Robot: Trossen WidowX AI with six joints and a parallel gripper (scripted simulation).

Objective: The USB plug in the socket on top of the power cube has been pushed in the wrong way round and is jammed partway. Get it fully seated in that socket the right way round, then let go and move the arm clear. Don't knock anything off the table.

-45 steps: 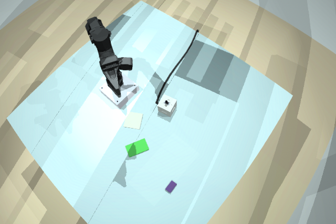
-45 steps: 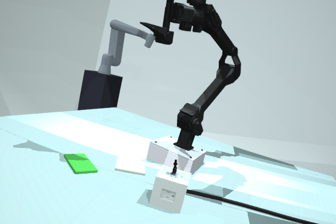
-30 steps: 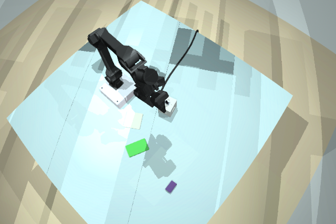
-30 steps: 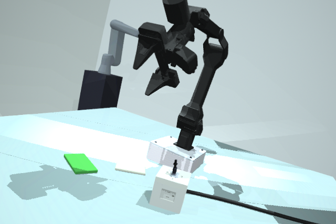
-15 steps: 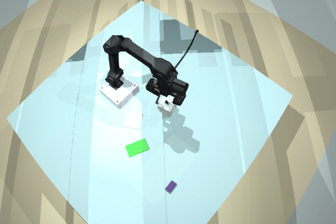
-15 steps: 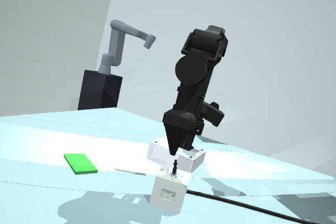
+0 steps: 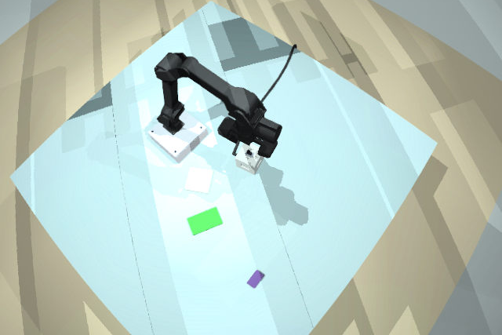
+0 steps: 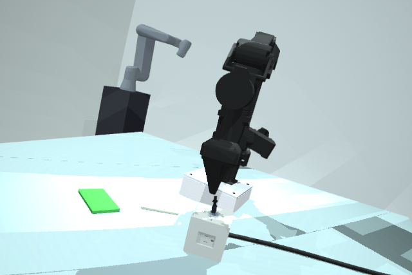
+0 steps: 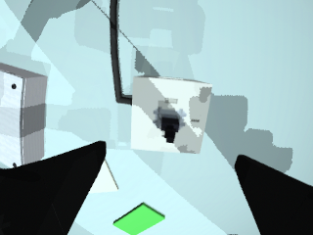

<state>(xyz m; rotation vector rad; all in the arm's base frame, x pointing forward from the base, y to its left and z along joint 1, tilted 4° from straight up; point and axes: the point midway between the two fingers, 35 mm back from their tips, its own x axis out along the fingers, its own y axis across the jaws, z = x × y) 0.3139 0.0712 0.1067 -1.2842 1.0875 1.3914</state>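
Right now the USB plug is 40 mm below my gripper tip. Also, from my gripper tip: pale flat card (100 mm behind, 170 mm to the right, 130 mm below); green flat card (20 mm ahead, 270 mm to the right, 130 mm below); USB socket (10 mm to the left, 60 mm below).
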